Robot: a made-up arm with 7 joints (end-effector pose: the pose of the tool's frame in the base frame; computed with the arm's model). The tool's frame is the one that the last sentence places.
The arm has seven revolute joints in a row. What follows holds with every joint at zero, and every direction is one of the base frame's. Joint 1 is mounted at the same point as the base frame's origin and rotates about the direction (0, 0.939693, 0.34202), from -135 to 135 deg. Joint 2 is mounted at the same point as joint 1 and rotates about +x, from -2.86 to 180 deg. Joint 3 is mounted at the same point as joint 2 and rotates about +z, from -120 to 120 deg. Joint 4 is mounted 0.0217 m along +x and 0.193 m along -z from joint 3 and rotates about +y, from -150 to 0.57 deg. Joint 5 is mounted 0.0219 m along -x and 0.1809 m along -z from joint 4 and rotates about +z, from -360 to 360 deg. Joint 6 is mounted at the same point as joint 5 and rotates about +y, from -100 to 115 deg. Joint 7 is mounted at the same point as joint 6 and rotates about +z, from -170 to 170 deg. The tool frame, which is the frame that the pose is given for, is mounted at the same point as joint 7; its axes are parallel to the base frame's.
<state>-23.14 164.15 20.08 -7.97 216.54 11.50 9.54</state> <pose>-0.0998 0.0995 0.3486 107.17 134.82 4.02</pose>
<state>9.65 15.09 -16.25 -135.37 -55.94 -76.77 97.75</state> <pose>0.1429 -0.0150 -0.1127 -94.39 -93.38 -79.19</pose>
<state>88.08 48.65 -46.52 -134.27 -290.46 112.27 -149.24</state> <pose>-0.1263 -0.0219 -0.1345 -136.42 -63.45 -84.97</pose>
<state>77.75 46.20 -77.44 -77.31 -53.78 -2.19 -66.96</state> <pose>-0.2953 -0.0171 -0.1202 -61.23 -45.56 -139.31</pose>
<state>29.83 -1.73 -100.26 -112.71 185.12 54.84 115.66</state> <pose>-0.0610 -0.2069 -0.1134 -39.15 -141.98 -0.23</pose>
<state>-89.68 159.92 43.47 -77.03 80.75 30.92 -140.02</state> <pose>-0.2798 0.0103 0.1545 -160.64 -8.48 -29.18</pose>
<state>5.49 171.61 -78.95 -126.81 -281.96 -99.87 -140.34</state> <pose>0.0349 0.1905 0.0722 -108.49 21.33 116.20</pose>
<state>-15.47 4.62 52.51 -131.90 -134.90 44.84 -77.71</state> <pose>0.1326 0.1313 -0.0471 101.02 99.44 1.99</pose>
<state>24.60 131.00 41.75 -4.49 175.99 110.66 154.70</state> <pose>0.0691 0.2829 0.2368 -95.76 56.91 132.28</pose>
